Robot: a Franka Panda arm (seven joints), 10 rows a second.
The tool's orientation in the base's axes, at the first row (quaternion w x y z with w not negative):
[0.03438 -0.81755 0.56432 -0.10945]
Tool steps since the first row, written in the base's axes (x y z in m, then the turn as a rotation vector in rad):
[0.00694 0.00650 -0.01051 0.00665 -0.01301 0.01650]
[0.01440 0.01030 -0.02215 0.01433 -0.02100 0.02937]
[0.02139 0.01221 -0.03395 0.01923 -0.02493 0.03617]
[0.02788 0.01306 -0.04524 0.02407 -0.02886 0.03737]
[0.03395 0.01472 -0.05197 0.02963 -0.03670 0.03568]
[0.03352 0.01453 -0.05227 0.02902 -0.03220 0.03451]
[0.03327 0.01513 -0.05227 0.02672 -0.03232 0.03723]
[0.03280 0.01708 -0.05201 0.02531 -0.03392 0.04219]
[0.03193 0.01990 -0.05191 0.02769 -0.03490 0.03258]
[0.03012 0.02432 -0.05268 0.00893 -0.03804 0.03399]
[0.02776 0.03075 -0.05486 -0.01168 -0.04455 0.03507]
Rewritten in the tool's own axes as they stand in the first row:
[-0.00517 -0.00681 0.01131 0.01667 -0.00436 -0.01374]
[-0.00780 -0.01291 0.02401 0.02851 -0.01082 -0.02406]
[-0.00886 -0.01788 0.03689 0.03478 -0.01511 -0.02935]
[-0.00903 -0.02209 0.04924 0.04025 -0.01834 -0.02920]
[-0.00946 -0.02704 0.05700 0.04919 -0.02029 -0.02582]
[-0.00947 -0.02652 0.05722 0.04463 -0.02115 -0.02511]
[-0.01012 -0.02651 0.05712 0.04435 -0.01949 -0.02826]
[-0.01205 -0.02683 0.05663 0.04605 -0.01851 -0.03328]
[-0.01496 -0.02707 0.05616 0.04642 -0.01861 -0.02334]
[-0.01979 -0.02687 0.05622 0.04318 -0.00056 -0.02859]
[-0.02688 -0.02664 0.05739 0.04240 0.02046 -0.03369]

